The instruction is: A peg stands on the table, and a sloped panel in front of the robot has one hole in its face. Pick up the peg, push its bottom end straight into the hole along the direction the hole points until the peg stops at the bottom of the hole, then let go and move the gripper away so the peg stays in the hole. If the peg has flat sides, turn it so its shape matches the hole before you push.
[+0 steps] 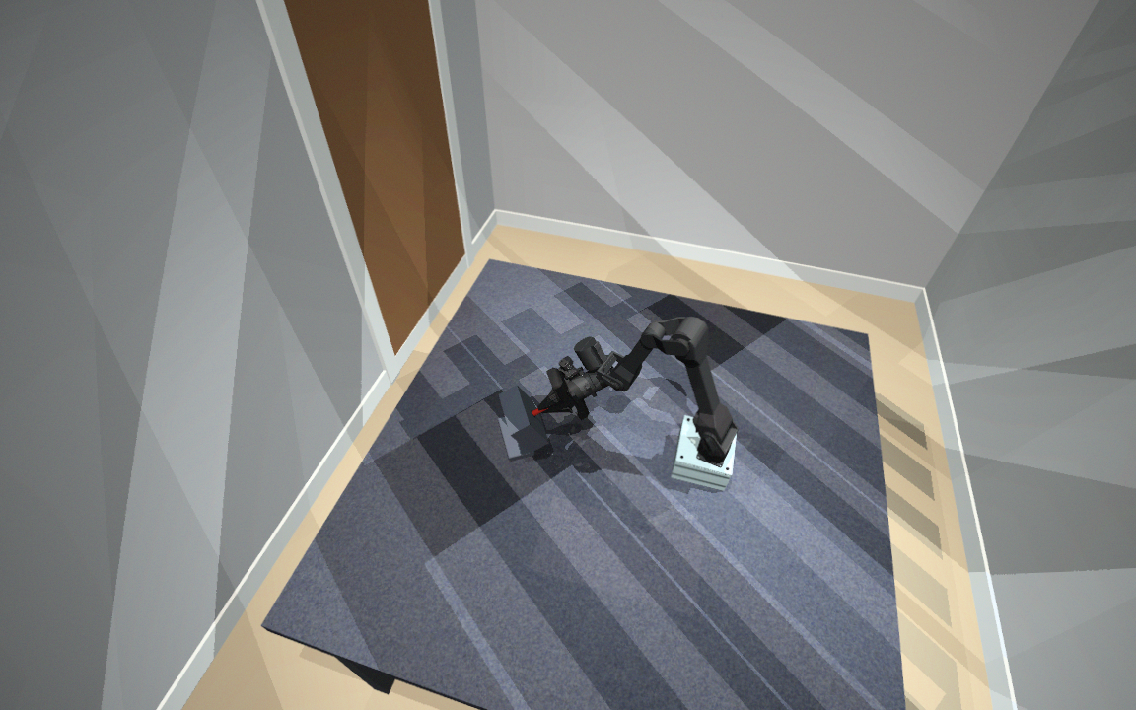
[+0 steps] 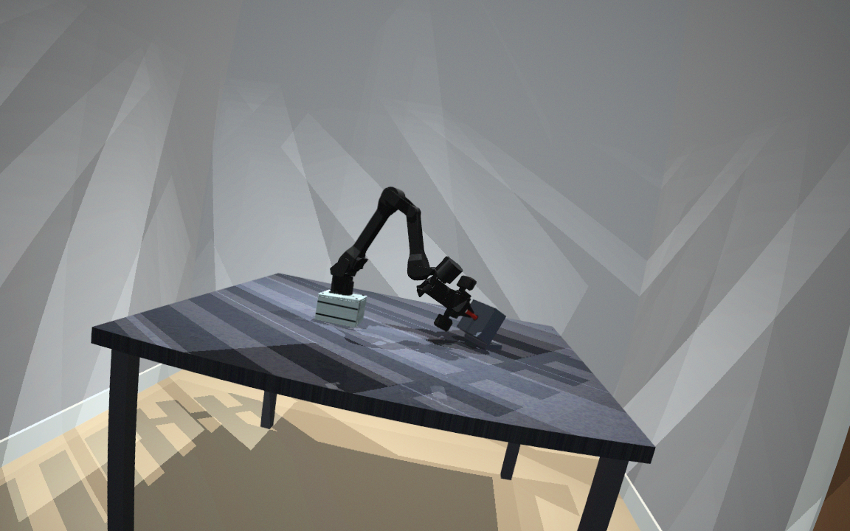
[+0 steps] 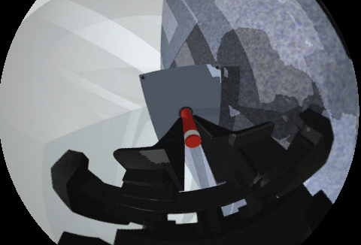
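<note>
Now: gripper tip 1 cm past the red round peg, 1 cm to the left of it and 1 cm below it. The rest, counted from my gripper tip: grey sloped panel: 3 cm ahead, 3 cm to the left, 2 cm below.
</note>
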